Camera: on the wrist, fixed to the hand. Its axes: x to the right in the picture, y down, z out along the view.
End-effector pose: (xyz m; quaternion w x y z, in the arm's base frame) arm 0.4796 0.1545 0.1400 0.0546 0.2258 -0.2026 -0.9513
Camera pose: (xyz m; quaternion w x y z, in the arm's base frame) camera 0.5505 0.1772 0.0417 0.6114 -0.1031 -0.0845 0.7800
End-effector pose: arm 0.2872 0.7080 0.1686 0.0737 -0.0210 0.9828 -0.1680
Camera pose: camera 0.2997 0.6872 0.2894 0.1330 -0.7079 0.6899 -0.0718
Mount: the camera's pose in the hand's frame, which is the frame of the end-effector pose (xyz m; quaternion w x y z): -0.0276 -0.0601 -0.1040 0.7148 -0.0947 -0.1973 -0.6642
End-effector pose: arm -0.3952 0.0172 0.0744 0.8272 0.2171 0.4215 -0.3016
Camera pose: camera -0.5079 0.0462 0.0337 0.4947 -0.2626 0.3108 -0.7679
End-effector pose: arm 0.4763 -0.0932 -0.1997 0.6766 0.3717 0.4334 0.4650
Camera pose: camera 0.3925 -0.1266 -0.2837 0.9132 0.0055 0.3791 -0.1493
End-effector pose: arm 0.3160 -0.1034 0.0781 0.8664 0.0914 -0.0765 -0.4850
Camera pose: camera 0.2750 -0.1019 -0.0381 0.2907 -0.0616 -0.1190 -0.9474
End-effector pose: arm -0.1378 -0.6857 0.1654 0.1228 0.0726 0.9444 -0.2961
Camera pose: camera -0.1436 -0.6764 0.2882 0.0843 -0.6455 0.7271 -0.2181
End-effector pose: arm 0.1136 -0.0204 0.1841 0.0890 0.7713 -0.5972 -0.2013
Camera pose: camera 0.2045 0.0116 0.2610 0.1149 -0.8998 -0.0869 0.4117
